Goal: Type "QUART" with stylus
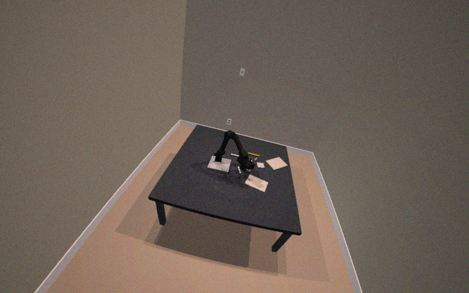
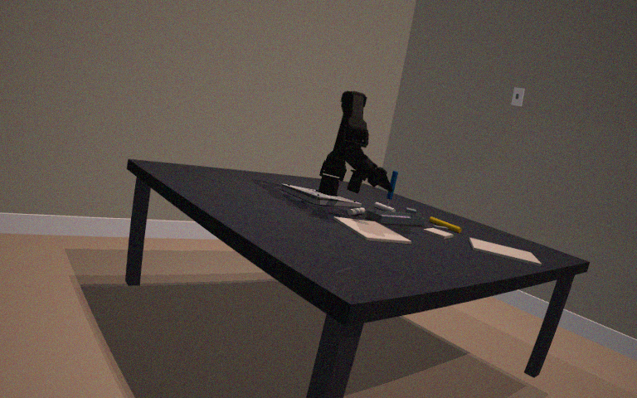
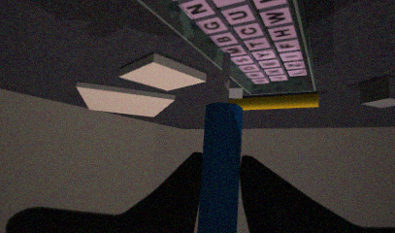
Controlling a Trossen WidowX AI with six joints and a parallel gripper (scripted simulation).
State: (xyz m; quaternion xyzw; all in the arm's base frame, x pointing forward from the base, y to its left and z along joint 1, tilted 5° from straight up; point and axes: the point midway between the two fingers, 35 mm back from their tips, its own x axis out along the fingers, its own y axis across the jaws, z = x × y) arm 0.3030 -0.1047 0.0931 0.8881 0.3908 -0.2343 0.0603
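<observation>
My gripper tip is now 160 mm short of the white block, 100 mm above it and 90 mm to the right of it. From my gripper tip the other things lie so: blue stylus (10 mm below); yellow cylinder (260 mm to the left, 100 mm ahead, 90 mm below); grey stylus tip (50 mm below).
</observation>
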